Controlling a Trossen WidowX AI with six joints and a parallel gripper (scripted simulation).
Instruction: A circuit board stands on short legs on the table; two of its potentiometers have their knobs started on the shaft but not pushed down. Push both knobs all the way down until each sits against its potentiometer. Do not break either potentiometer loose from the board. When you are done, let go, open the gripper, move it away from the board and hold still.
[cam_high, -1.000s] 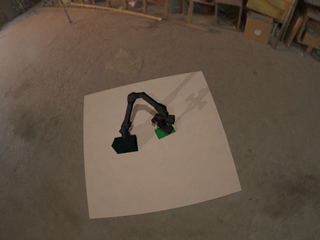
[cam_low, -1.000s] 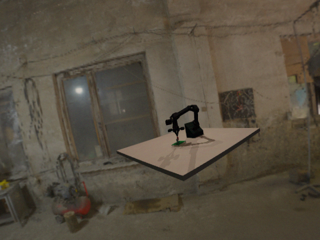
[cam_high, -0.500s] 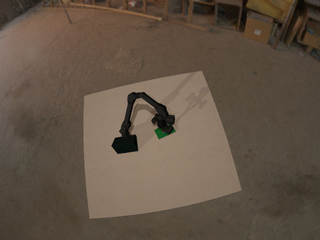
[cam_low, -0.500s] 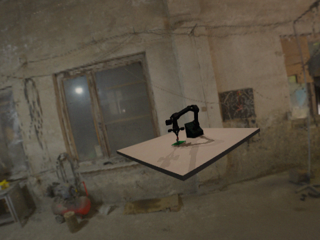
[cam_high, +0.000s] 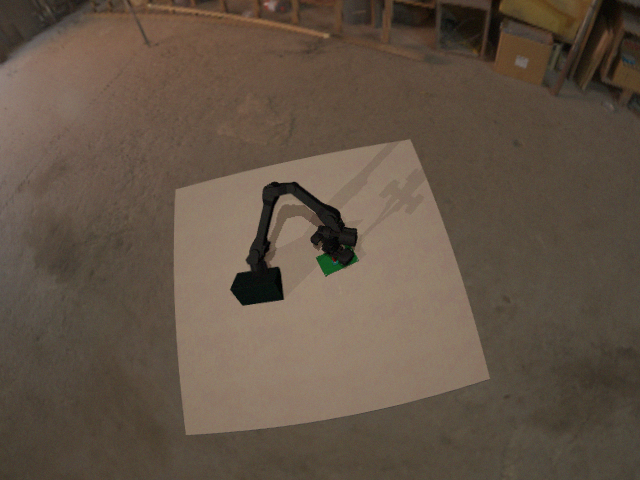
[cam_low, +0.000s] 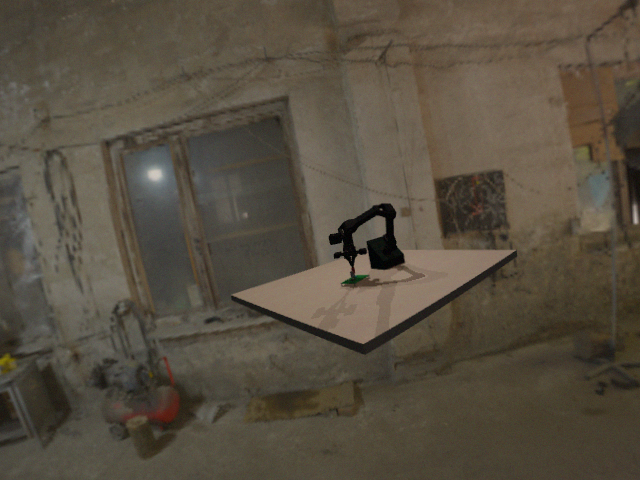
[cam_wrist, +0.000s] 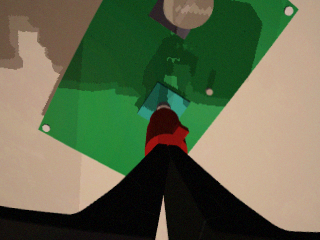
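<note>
Now: the red knob 10 mm below my gripper tip. The rest, counted from my gripper tip: grey knob 50 mm ahead, 30 mm to the left, 20 mm below.
</note>
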